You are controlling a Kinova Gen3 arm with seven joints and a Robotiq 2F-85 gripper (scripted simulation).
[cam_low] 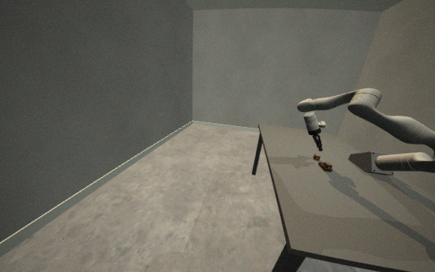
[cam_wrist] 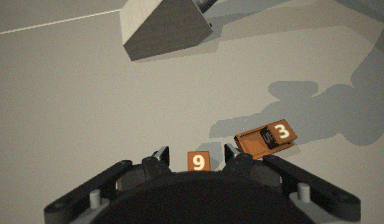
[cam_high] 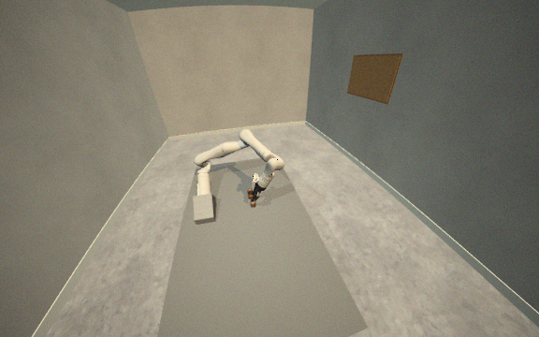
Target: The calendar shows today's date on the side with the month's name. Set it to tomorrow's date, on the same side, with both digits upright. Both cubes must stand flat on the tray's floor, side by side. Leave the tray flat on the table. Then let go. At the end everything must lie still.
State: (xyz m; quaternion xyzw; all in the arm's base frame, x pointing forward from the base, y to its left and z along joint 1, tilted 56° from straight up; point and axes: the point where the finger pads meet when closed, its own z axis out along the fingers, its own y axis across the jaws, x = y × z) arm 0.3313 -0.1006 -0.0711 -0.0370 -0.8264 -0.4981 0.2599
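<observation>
Now: the digit cube 80 mm below my hand. Also, from my hand: orange tray: 110 mm to the left, 80 mm below.
</observation>
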